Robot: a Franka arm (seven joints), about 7 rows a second.
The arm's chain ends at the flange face. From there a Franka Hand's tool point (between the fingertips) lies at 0.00 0.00 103.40 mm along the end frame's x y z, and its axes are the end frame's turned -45 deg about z.
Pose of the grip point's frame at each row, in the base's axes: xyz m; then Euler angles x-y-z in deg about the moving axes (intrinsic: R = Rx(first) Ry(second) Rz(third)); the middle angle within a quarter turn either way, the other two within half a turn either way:
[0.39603 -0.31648 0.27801 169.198 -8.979 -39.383]
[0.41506 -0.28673 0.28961 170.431 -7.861 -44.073]
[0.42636 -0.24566 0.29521 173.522 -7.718 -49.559]
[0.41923 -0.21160 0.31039 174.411 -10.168 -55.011]
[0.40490 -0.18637 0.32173 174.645 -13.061 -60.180]
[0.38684 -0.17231 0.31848 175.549 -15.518 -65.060]
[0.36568 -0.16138 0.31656 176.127 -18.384 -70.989]
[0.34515 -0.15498 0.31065 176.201 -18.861 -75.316]
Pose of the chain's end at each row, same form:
[0.41217 -0.29734 0.37833 169.198 -8.979 5.617]
[0.42920 -0.26970 0.39061 170.431 -7.861 0.927]
[0.44025 -0.23410 0.39702 173.522 -7.718 -4.559]
[0.43748 -0.20169 0.41168 174.411 -10.168 -10.011]
[0.42827 -0.17697 0.42202 174.645 -13.061 -15.180]
[0.41450 -0.16458 0.41781 175.549 -15.518 -20.060]
[0.39829 -0.15475 0.41446 176.127 -18.384 -25.989]
[0.37858 -0.14850 0.40828 176.201 -18.861 -30.316]

